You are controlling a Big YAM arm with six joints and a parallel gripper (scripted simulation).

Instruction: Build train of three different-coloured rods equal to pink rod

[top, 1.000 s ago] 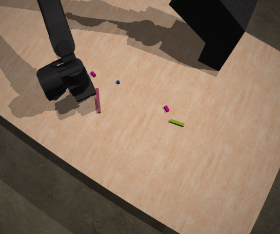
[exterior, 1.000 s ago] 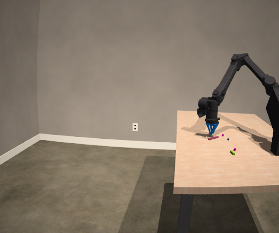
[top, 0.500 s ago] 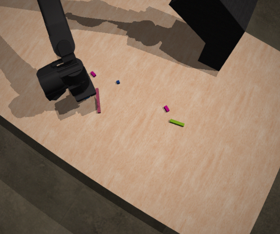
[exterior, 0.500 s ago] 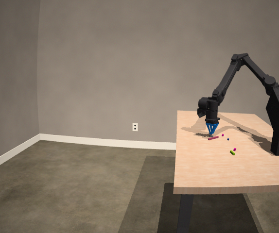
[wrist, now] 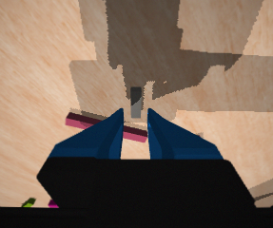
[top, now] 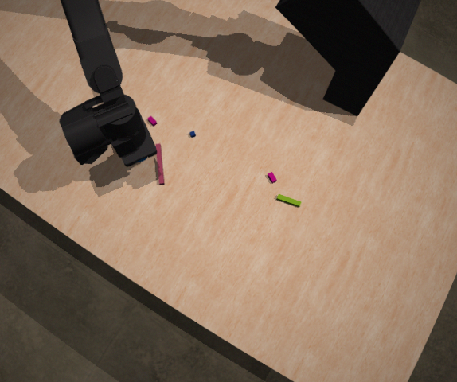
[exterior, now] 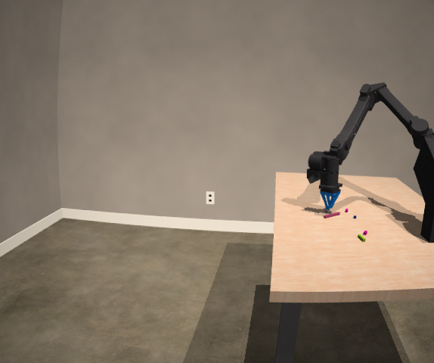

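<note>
The grey rod is 20 mm below my hand. From my hand the other things lie so: pink rod 10 mm behind, 40 mm to the left, 20 mm below; blue rod 110 mm behind, 60 mm to the left, 20 mm below; lime rod 100 mm behind, 310 mm to the left, 20 mm below.
</note>
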